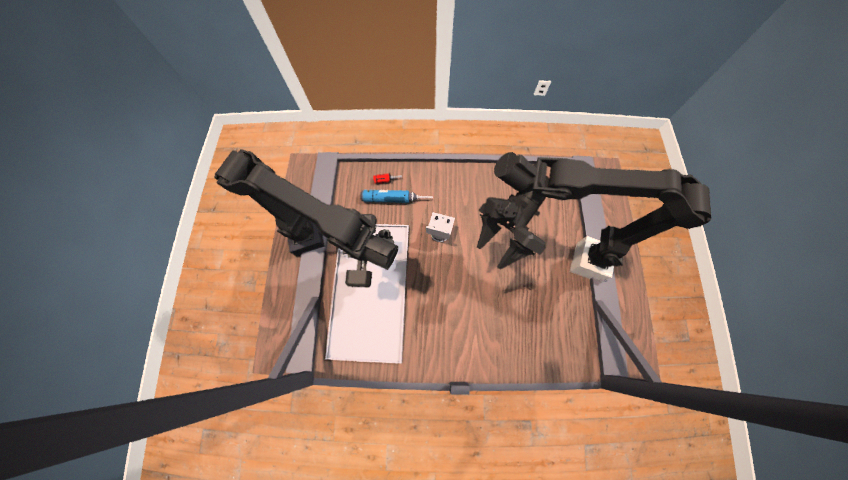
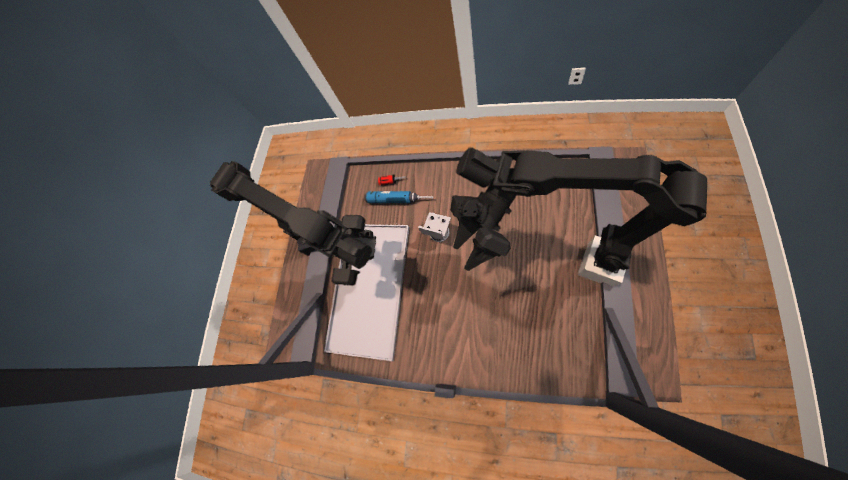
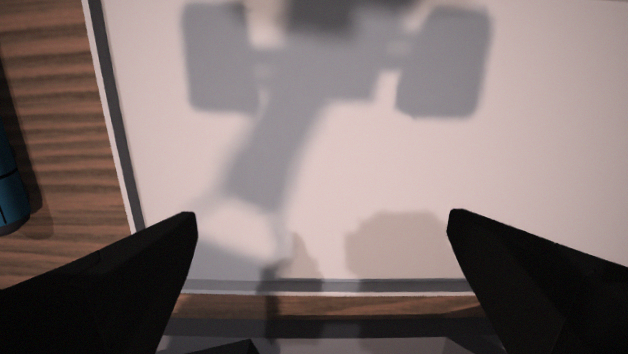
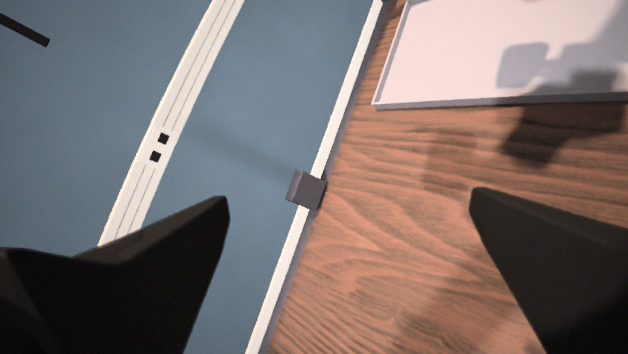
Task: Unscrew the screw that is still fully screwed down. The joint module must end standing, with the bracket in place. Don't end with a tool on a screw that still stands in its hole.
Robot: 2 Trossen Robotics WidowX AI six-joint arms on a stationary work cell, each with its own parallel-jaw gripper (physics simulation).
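Where they show: left gripper, fingertip midpoint: (image 3: 324, 222); right gripper, fingertip midpoint: (image 1: 488, 257) (image 2: 460, 258) (image 4: 349, 203); left arm's base, origin of the base link: (image 1: 302, 232); right arm's base, origin of the base link: (image 1: 599, 256) (image 2: 608, 258).
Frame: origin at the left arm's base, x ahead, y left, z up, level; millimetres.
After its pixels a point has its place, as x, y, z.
The joint module with its white bracket (image 1: 440, 226) {412, -118, 6} (image 2: 436, 226) {414, -119, 5} stands upright on the table. Dark screw spots show on the bracket's top; which screw is fully down is too small to tell. A blue screwdriver (image 1: 386, 196) {284, 46, -22} (image 2: 389, 197) {289, 44, -22} (image 3: 9, 190) {228, 55, -37} lies behind it to the left, its bit pointing right. A smaller red screwdriver (image 1: 382, 177) {290, 125, -32} (image 2: 386, 179) {291, 123, -32} lies behind the blue one. My left gripper (image 3: 324, 222) {183, -158, 52} is open and empty, high above the tray. My right gripper (image 1: 489, 256) {458, -296, 208} (image 2: 461, 258) {458, -296, 208} (image 4: 349, 203) {458, -296, 208} is open and empty, raised to the right of the module.
A shallow white tray (image 1: 368, 333) {113, -349, -56} (image 2: 363, 327) {111, -341, -56} (image 3: 400, 165) {149, -203, -56} (image 4: 450, 60) {149, -329, -56} lies at the left of the table, in front of the tools. The grey work-cell frame (image 1: 308, 285) (image 2: 618, 303) runs along the table's sides. A small dark block (image 1: 459, 388) {314, -566, -4} (image 2: 445, 390) {320, -566, -3} (image 4: 306, 190) {320, -559, -21} sits on the front bar.
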